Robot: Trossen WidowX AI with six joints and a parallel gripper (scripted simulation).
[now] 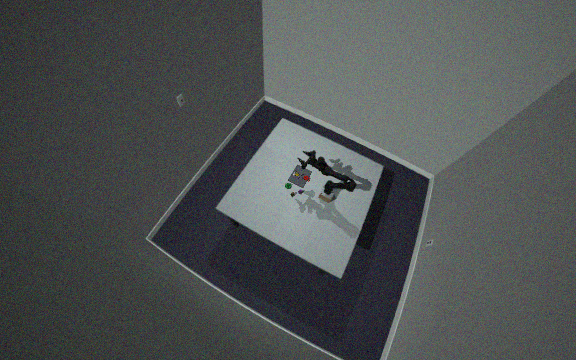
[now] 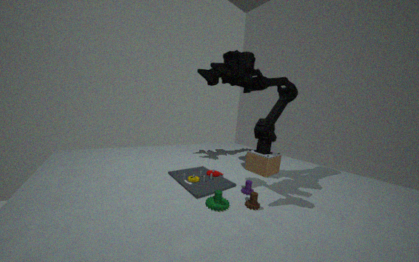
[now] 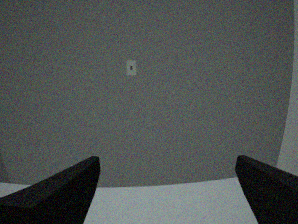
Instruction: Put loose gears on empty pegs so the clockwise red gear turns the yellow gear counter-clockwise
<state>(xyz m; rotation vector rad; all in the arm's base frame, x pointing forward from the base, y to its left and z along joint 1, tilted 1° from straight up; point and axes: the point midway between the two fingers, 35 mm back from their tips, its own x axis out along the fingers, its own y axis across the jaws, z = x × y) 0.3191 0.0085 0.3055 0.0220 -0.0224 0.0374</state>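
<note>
My gripper tip is now 100 mm past the red gear, 40 mm to the left of it and 380 mm above it. Also, from my gripper tip: yellow gear 20 mm to the right, 380 mm below; then white arrow 20 mm ahead, 10 mm to the right, 390 mm below; then green gear 10 mm behind, 140 mm to the left, 380 mm below.
</note>
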